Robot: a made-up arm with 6 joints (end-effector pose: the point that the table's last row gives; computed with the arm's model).
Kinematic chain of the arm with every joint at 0, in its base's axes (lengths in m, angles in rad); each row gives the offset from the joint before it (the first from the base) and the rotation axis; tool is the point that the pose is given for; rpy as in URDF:
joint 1: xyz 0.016 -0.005 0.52 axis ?
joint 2: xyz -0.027 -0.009 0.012 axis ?
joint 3: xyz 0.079 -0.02 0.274 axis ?
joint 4: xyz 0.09 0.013 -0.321 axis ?
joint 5: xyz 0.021 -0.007 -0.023 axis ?
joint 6: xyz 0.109 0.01 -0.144 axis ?
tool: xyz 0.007 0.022 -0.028 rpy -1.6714 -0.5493 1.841
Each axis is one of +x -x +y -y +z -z.
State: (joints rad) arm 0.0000 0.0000 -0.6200 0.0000 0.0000 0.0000
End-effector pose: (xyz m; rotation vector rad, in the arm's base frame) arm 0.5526 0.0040 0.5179 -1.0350 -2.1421 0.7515
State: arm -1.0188 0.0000 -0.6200 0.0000 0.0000 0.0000
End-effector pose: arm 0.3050 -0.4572 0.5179 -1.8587 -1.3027 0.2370
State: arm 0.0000 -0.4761 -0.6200 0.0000 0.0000 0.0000
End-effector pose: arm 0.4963 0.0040 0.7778 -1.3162 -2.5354 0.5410
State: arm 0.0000 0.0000 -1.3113 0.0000 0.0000 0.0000
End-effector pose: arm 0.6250 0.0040 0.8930 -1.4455 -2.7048 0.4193
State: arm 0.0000 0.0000 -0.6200 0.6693 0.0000 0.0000
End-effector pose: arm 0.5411 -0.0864 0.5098 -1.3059 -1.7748 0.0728
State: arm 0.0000 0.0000 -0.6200 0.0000 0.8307 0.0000
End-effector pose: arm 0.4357 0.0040 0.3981 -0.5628 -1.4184 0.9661
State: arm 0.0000 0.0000 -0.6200 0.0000 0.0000 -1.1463
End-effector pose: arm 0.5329 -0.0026 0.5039 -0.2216 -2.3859 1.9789
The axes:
joint 1: +z
joint 2: +y
joint 3: +y
joint 4: -z
joint 5: +y
joint 6: -z

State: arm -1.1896 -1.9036 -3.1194 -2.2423 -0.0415 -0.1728
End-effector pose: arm -0.2110 0.7700 0.3775 1.0285 -2.4168 0.1931
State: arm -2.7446 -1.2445 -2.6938 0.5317 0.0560 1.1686
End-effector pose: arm 0.7086 0.3766 0.9059 1.0135 1.1250 -0.7542
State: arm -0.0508 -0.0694 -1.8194 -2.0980 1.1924 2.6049
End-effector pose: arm 0.4830 -0.1186 1.1191 1.8911 1.0632 0.9900
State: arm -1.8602 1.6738 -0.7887 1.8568 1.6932 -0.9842
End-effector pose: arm 0.1394 -0.0557 0.0408 -0.5607 -0.1227 -2.6284
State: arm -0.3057 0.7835 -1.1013 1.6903 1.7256 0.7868
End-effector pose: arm 0.5179 -0.0060 0.2858 0.0779 0.2624 -0.8832
